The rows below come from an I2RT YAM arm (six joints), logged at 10 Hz.
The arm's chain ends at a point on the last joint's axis. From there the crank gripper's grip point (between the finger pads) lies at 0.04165 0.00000 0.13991 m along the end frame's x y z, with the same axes.
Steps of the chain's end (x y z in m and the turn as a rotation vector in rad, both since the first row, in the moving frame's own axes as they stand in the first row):
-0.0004 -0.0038 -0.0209 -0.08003 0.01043 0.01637
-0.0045 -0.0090 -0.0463 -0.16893 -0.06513 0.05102
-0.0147 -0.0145 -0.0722 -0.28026 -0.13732 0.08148
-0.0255 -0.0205 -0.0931 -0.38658 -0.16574 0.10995
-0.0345 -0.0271 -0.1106 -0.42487 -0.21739 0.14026
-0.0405 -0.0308 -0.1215 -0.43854 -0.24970 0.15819
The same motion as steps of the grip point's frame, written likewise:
0.0010 0.0081 -0.0218 -0.08003 0.01043 0.01637
-0.0143 0.0166 -0.0461 -0.16893 -0.06513 0.05102
-0.0357 0.0274 -0.0738 -0.28026 -0.13732 0.08148
-0.0517 0.0364 -0.0995 -0.38658 -0.16574 0.10995
-0.0691 0.0353 -0.1187 -0.42487 -0.21739 0.14026
-0.0803 0.0335 -0.1304 -0.43854 -0.24970 0.15819

